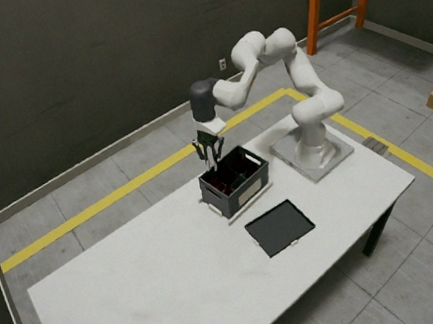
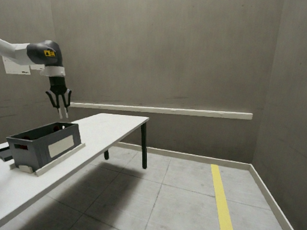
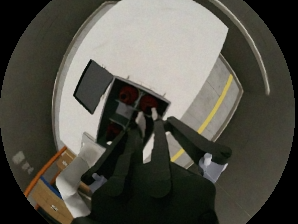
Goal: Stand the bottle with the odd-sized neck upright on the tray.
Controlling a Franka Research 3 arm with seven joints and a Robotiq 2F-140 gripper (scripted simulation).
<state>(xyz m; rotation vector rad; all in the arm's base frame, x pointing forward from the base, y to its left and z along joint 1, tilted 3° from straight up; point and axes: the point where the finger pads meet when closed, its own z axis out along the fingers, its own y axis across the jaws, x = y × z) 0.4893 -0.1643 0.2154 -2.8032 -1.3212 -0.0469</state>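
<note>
Right now the dark grey crate is 17 cm below my hand, 9 cm behind it and 3 cm to the left of it. Round my hand: flat black tray: 32 cm to the left, 24 cm below, 9 cm behind.
</note>
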